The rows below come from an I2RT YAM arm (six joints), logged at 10 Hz.
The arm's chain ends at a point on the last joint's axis. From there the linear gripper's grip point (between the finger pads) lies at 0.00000 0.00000 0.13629 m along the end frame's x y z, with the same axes.
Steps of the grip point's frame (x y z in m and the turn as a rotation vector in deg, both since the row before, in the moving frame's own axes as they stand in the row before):
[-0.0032 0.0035 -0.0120 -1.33 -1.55 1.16]
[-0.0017 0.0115 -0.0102 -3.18 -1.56 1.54]
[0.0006 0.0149 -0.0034 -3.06 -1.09 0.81]
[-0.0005 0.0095 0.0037 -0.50 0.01 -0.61]
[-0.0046 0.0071 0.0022 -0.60 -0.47 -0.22]
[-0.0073 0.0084 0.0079 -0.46 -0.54 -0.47]
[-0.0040 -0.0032 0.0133 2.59 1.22 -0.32]
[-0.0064 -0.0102 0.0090 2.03 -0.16 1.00]
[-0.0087 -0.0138 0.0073 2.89 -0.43 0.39]
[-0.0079 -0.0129 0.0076 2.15 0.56 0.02]
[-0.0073 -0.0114 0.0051 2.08 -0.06 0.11]
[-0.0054 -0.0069 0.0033 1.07 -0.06 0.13]
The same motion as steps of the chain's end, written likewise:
[0.0005 0.0004 -0.0119 -1.33 -1.55 1.16]
[0.0021 0.0040 -0.0099 -3.18 -1.56 1.54]
[0.0032 0.0076 -0.0032 -3.06 -1.09 0.81]
[-0.0005 0.0083 0.0037 -0.50 0.01 -0.61]
[-0.0035 0.0057 0.0022 -0.60 -0.47 -0.22]
[-0.0060 0.0073 0.0079 -0.46 -0.54 -0.47]
[-0.0069 0.0030 0.0135 2.59 1.22 -0.32]
[-0.0061 -0.0054 0.0091 2.03 -0.16 1.00]
[-0.0077 -0.0069 0.0075 2.89 -0.43 0.39]
[-0.0092 -0.0078 0.0077 2.15 0.56 0.02]
[-0.0072 -0.0065 0.0052 2.08 -0.06 0.11]
[-0.0053 -0.0044 0.0033 1.07 -0.06 0.13]

